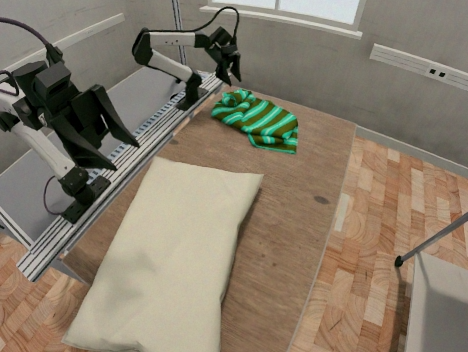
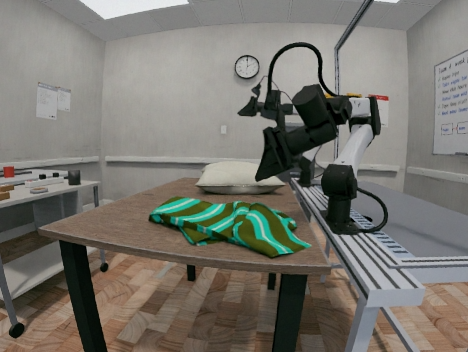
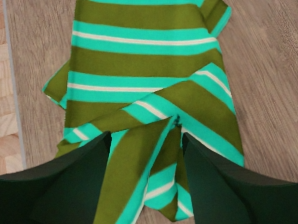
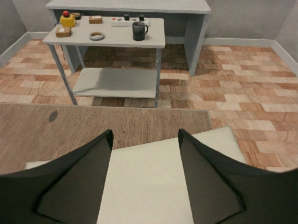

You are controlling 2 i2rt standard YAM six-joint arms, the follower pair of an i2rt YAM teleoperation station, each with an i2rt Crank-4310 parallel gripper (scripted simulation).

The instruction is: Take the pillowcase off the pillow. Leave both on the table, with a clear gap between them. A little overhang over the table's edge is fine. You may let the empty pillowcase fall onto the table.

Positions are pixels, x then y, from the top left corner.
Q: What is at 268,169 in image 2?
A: The left gripper.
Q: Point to a striped pillowcase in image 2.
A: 256,226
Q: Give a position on a cream pillow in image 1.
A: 165,274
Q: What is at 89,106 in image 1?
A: The right gripper.
